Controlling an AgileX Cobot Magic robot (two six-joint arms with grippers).
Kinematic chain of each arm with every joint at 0, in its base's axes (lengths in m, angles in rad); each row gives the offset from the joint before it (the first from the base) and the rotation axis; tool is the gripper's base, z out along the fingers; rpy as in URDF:
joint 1: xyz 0 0 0.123 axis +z
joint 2: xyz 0 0 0 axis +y
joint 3: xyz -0.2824 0 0.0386 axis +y
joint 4: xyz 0.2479 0 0.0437 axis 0.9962 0 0.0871
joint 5: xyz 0 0 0 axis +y
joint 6: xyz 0.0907 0 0.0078 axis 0.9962 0 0.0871
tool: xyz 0 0 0 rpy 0 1.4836 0
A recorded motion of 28 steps. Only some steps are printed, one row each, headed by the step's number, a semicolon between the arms.
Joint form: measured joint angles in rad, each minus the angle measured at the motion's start. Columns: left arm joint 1, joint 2, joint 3, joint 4, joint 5, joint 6; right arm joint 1, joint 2, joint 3, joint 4, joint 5, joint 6.
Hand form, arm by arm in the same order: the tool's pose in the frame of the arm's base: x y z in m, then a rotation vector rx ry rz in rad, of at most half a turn. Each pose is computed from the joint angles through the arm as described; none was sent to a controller.
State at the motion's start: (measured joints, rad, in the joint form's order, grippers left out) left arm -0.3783 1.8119 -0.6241 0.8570 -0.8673 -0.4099; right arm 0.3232 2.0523 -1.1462 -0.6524 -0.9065 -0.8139
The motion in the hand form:
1: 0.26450 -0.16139 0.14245 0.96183 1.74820 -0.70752; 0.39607 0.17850 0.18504 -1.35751 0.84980 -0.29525
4: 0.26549 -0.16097 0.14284 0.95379 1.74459 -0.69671; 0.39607 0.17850 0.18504 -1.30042 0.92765 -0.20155
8: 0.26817 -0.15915 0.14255 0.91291 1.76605 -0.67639; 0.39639 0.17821 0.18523 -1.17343 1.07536 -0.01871
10: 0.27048 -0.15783 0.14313 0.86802 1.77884 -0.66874; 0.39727 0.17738 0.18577 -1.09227 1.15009 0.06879
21: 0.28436 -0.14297 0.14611 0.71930 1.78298 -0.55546; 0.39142 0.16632 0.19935 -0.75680 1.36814 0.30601
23: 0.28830 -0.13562 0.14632 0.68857 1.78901 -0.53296; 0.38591 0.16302 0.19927 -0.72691 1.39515 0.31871
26: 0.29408 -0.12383 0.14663 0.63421 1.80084 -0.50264; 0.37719 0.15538 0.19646 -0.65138 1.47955 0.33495
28: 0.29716 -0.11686 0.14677 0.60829 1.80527 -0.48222; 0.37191 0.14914 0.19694 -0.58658 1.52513 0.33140
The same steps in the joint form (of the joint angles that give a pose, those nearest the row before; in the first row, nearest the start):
1: 0.0000 0.0000 0.0000 -0.0028 0.0000 0.0034; 0.0000 0.0000 0.0000 0.0000 0.0000 0.0404
4: 0.0000 0.0000 0.0000 -0.0192 0.0000 0.0168; 0.0000 0.0000 0.0000 0.0000 0.0000 0.1610
8: 0.0000 0.0000 0.0000 -0.0617 0.0157 0.0229; 0.0000 0.0000 0.0000 0.0066 0.0000 0.3966
10: 0.0000 0.0000 0.0000 -0.1012 0.0191 0.0231; 0.0000 0.0000 0.0000 0.0251 0.0000 0.5109
21: 0.0291 0.0000 0.0010 -0.2808 0.0220 0.1229; 0.0000 -0.0599 0.0527 0.1605 0.0160 0.8337
23: 0.0529 0.0000 0.0010 -0.2934 0.0220 0.1296; 0.0000 -0.0798 0.0843 0.1811 0.0191 0.8500
26: 0.0904 0.0000 0.0010 -0.3126 0.0220 0.1323; 0.0000 -0.1145 0.1401 0.2379 0.0553 0.8865
28: 0.1125 0.0000 0.0010 -0.3217 0.0220 0.1381; 0.0000 -0.1411 0.1750 0.2978 0.0765 0.8931

